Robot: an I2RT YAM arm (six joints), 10 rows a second.
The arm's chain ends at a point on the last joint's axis. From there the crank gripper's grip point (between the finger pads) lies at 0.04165 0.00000 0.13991 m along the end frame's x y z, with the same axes.
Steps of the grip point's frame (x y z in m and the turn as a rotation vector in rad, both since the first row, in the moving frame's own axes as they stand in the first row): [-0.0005, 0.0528, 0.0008, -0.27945, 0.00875, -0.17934]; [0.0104, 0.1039, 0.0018, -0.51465, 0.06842, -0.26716]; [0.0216, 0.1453, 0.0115, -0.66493, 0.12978, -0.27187]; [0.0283, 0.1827, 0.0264, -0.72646, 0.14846, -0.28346]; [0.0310, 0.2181, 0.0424, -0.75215, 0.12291, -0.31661]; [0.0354, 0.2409, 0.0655, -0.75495, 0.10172, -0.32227]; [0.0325, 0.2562, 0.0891, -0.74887, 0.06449, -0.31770]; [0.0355, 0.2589, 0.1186, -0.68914, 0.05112, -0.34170]
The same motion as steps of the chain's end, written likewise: [-0.0045, 0.0219, 0.0055, -0.27945, 0.00875, -0.17934]; [-0.0064, 0.0484, 0.0200, -0.51465, 0.06842, -0.26716]; [-0.0053, 0.0747, 0.0435, -0.66493, 0.12978, -0.27187]; [-0.0020, 0.1069, 0.0644, -0.72646, 0.14846, -0.28346]; [0.0022, 0.1405, 0.0807, -0.75215, 0.12291, -0.31661]; [0.0089, 0.1625, 0.1028, -0.75495, 0.10172, -0.32227]; [0.0108, 0.1768, 0.1242, -0.74887, 0.06449, -0.31770]; [0.0157, 0.1865, 0.1476, -0.68914, 0.05112, -0.34170]
